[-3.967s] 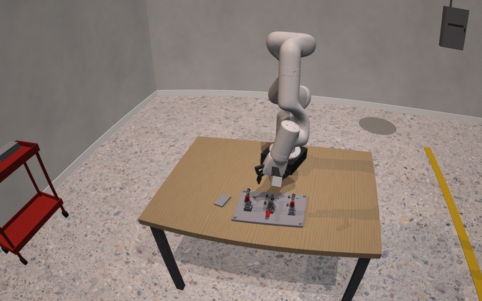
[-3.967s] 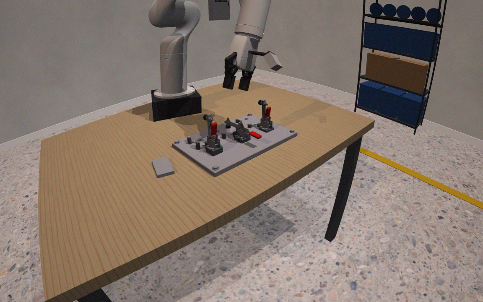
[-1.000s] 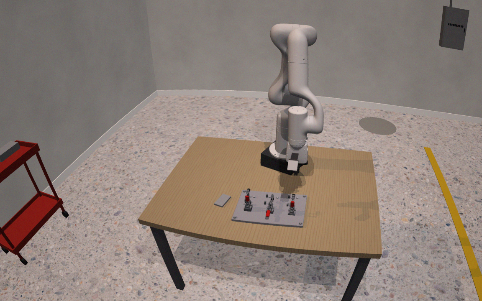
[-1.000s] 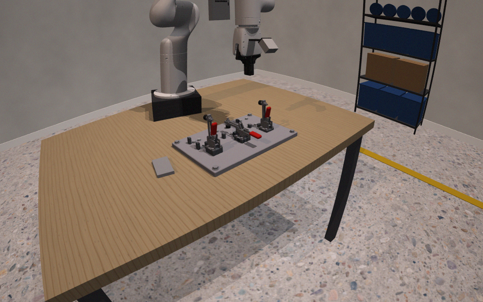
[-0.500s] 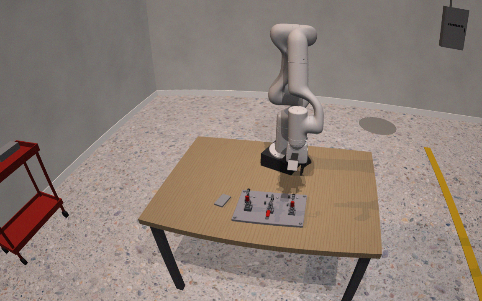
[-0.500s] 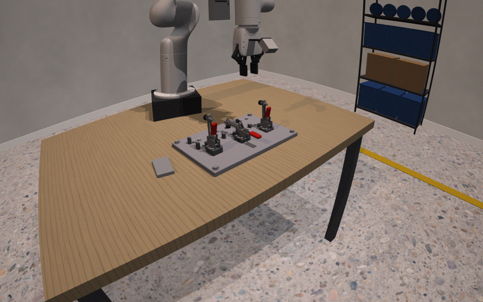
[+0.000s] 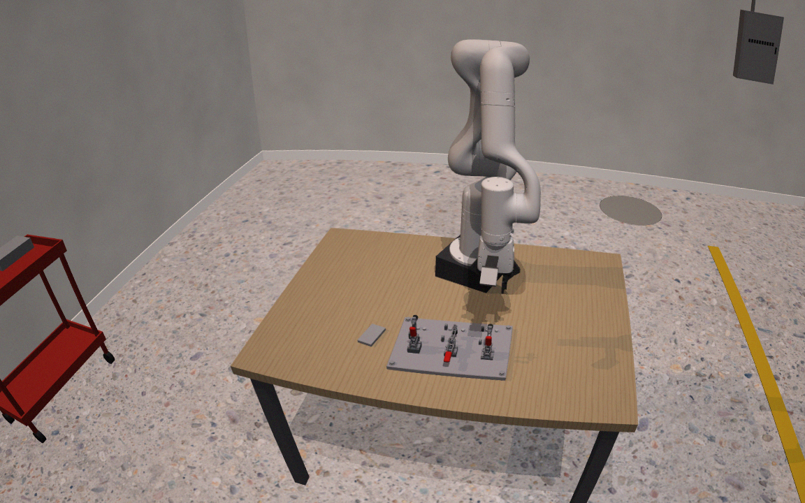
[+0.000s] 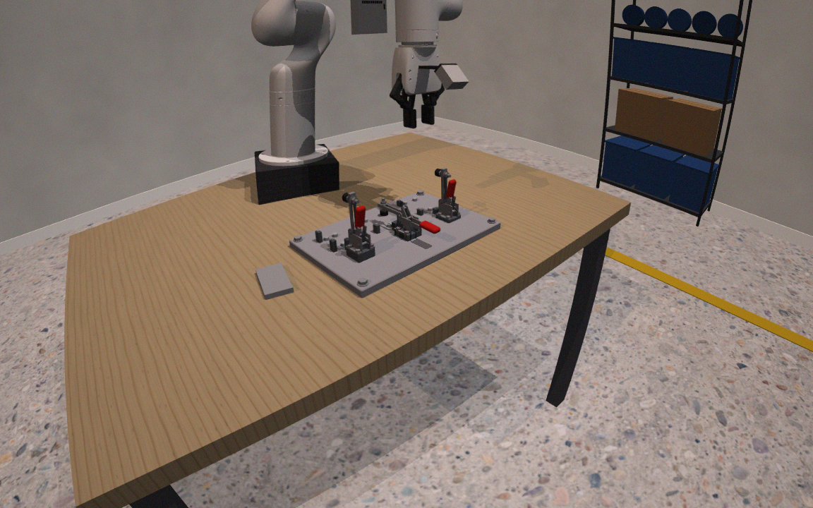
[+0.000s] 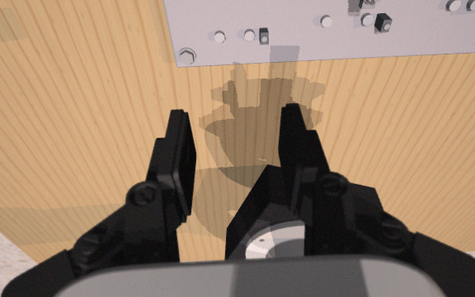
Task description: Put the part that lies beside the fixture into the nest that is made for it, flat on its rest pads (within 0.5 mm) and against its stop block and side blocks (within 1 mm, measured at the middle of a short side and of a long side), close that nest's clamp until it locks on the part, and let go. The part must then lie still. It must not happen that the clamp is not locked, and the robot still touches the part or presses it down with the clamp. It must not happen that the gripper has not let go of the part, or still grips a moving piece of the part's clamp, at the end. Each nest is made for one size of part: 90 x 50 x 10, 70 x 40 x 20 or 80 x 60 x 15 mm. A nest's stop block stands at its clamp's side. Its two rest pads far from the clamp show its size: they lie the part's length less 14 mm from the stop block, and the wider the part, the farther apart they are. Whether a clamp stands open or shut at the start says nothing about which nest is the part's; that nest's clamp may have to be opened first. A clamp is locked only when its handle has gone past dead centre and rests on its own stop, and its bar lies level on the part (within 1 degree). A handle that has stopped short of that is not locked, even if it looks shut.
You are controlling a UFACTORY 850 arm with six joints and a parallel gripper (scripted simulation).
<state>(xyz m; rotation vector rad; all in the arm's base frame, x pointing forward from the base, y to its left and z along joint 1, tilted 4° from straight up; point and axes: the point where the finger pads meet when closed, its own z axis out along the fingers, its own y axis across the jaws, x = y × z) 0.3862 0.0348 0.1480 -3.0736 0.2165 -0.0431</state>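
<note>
Right now my hand is 370 mm to the left of the flat grey part, 210 mm above it and 20 mm past it. Also, from my hand: grey fixture plate (210 mm below, 120 mm to the right, 40 mm ahead).
</note>
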